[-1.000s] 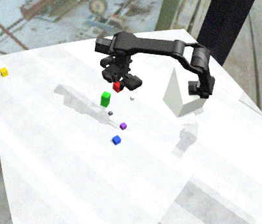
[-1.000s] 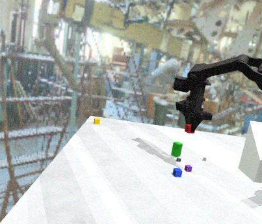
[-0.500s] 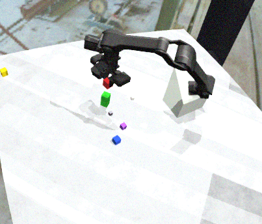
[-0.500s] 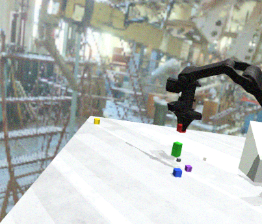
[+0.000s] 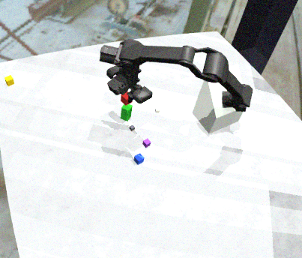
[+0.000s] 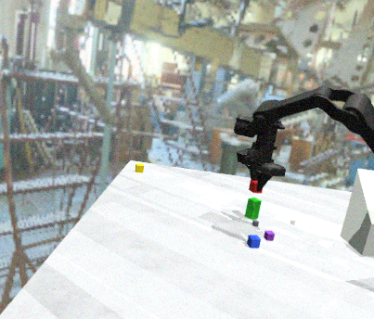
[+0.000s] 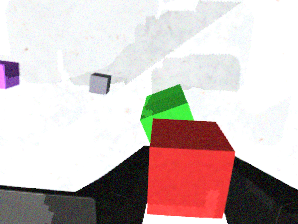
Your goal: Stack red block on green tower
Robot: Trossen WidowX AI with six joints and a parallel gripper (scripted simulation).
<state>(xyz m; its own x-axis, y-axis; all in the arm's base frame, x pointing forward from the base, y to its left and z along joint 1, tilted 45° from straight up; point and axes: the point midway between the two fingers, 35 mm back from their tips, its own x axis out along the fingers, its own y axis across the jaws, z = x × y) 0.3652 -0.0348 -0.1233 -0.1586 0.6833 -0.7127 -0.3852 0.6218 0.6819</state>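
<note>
Right now my gripper tip is 90 mm above the tiny dark cube, 60 mm to the right of it and 10 mm past it. The rest, counted from my gripper tip: blue cube (210 mm to the left, 80 mm below, 10 mm ahead); purple cube (150 mm to the left, 80 mm below, 40 mm behind); red block (10 mm above).
</note>
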